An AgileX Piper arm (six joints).
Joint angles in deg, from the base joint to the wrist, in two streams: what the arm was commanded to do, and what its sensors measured. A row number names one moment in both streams.
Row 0, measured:
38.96 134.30 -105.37 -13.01 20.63 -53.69
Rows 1 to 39, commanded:
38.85 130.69 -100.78 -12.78 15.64 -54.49
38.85 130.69 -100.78 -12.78 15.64 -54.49
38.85 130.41 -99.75 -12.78 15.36 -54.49
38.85 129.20 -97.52 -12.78 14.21 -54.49
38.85 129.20 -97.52 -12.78 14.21 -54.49
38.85 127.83 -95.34 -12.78 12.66 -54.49
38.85 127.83 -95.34 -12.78 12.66 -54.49
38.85 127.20 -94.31 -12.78 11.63 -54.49
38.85 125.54 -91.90 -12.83 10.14 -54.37
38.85 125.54 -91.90 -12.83 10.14 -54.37
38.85 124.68 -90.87 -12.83 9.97 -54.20
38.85 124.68 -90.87 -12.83 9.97 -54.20
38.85 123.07 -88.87 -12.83 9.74 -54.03
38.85 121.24 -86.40 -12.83 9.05 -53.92
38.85 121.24 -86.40 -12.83 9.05 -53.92
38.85 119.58 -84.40 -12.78 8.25 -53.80
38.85 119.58 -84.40 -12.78 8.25 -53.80
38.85 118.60 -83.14 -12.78 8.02 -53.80
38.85 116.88 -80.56 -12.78 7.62 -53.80
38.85 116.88 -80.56 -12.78 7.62 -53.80
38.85 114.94 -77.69 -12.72 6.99 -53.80
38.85 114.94 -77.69 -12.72 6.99 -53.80
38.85 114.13 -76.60 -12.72 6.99 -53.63
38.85 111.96 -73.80 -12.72 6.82 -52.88
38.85 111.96 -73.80 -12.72 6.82 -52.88
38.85 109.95 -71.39 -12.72 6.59 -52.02
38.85 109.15 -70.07 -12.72 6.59 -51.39
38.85 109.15 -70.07 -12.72 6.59 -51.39
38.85 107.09 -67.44 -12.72 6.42 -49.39
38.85 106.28 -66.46 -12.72 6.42 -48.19
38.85 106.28 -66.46 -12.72 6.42 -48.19
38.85 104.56 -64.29 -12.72 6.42 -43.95
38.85 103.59 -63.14 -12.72 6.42 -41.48
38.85 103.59 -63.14 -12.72 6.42 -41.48
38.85 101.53 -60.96 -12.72 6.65 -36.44
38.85 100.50 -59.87 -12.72 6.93 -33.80
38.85 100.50 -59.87 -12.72 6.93 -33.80
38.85 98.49 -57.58 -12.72 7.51 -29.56
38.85 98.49 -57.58 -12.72 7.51 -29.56
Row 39, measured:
38.96 101.53 -60.22 -13.01 7.05 -36.50
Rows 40 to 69, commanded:
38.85 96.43 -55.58 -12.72 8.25 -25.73
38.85 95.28 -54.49 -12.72 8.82 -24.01
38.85 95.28 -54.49 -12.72 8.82 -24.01
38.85 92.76 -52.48 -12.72 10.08 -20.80
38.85 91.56 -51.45 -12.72 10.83 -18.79
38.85 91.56 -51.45 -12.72 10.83 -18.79
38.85 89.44 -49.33 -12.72 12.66 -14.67
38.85 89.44 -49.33 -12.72 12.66 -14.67
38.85 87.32 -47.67 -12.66 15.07 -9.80
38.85 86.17 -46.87 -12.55 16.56 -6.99
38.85 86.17 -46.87 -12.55 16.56 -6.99
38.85 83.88 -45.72 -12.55 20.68 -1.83
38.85 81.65 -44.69 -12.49 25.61 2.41
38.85 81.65 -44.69 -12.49 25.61 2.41
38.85 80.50 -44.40 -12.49 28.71 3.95
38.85 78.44 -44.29 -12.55 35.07 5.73
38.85 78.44 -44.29 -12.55 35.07 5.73
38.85 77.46 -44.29 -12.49 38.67 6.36
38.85 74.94 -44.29 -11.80 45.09 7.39
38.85 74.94 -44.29 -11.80 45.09 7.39
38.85 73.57 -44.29 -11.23 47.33 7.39
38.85 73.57 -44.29 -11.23 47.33 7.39
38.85 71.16 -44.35 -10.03 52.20 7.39
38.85 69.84 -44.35 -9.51 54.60 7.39
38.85 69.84 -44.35 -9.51 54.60 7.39
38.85 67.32 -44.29 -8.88 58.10 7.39
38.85 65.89 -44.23 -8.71 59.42 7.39
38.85 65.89 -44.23 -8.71 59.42 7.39
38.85 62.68 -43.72 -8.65 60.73 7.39
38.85 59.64 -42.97 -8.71 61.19 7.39
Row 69, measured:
38.96 63.54 -44.00 -8.71 59.36 6.82
